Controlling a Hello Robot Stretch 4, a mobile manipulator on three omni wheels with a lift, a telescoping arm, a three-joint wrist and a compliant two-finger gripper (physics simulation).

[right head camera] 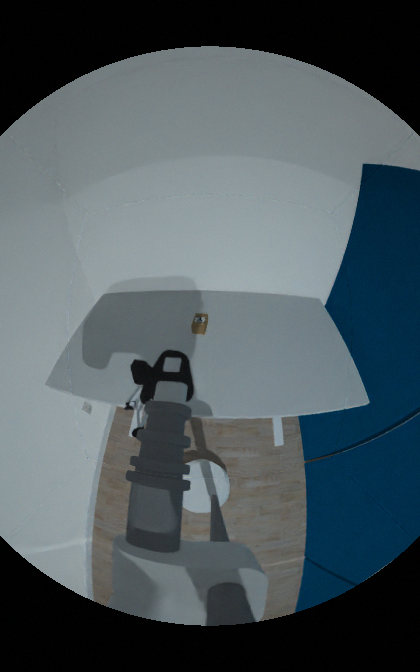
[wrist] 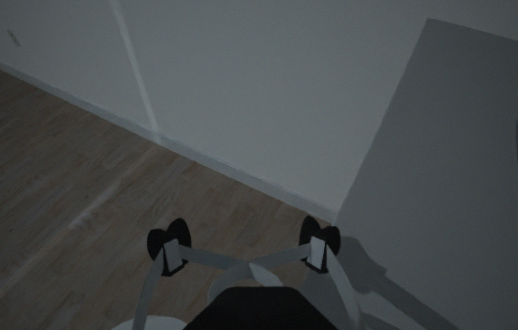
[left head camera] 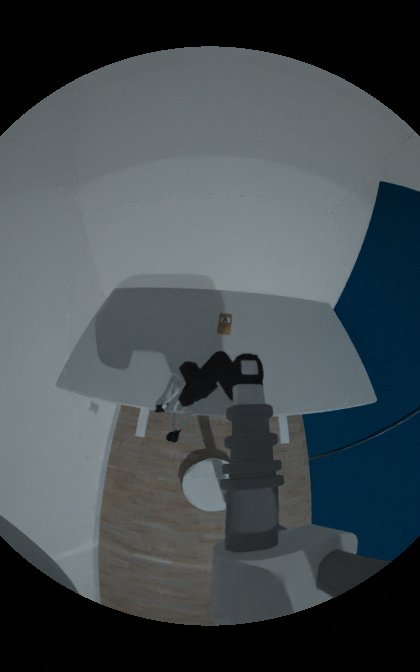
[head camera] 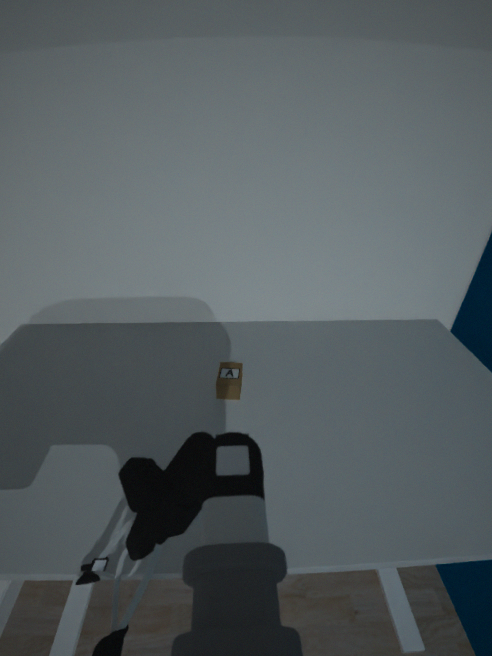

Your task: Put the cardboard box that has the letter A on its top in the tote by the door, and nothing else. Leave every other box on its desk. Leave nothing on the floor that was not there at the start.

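Places are measured from the robot's base along level axes (x ahead, y left, z up), in millimetres.
Where they show: gripper, fingertip midpoint: [wrist: 242,236] [head camera: 91,622].
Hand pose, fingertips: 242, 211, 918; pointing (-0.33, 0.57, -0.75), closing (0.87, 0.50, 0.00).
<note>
After its pixels a point has its place, as x, y, z.
The small cardboard box [head camera: 228,391] @(679, 4, 952) [left head camera: 224,329] [right head camera: 199,328] stands upright on the grey desk [head camera: 370,423] @(583, -335, 923) [left head camera: 310,360] [right head camera: 280,360], a little behind its middle, with the letter A on its top. My gripper [head camera: 103,605] [left head camera: 168,422] [right head camera: 134,419] [wrist: 242,236] @(242, 211, 918) is open, its two fingertips well apart with nothing between them. It is at the desk's front edge, left of the arm and well short of the box, pointing away from it. In the wrist view the box does not show. The tote does not show in these views.
My wrist and arm [head camera: 233,582] @(180, 0, 1256) [left head camera: 250,440] [right head camera: 162,440] reach over the desk's front edge. A blue panel [head camera: 479,296] @(998, -863, 1044) [left head camera: 362,300] [right head camera: 350,280] stands right of the desk. A white wall [head camera: 254,185] @(1083, -83, 1373) is behind it. My round white base [left head camera: 202,485] [right head camera: 207,487] is on the wooden floor.
</note>
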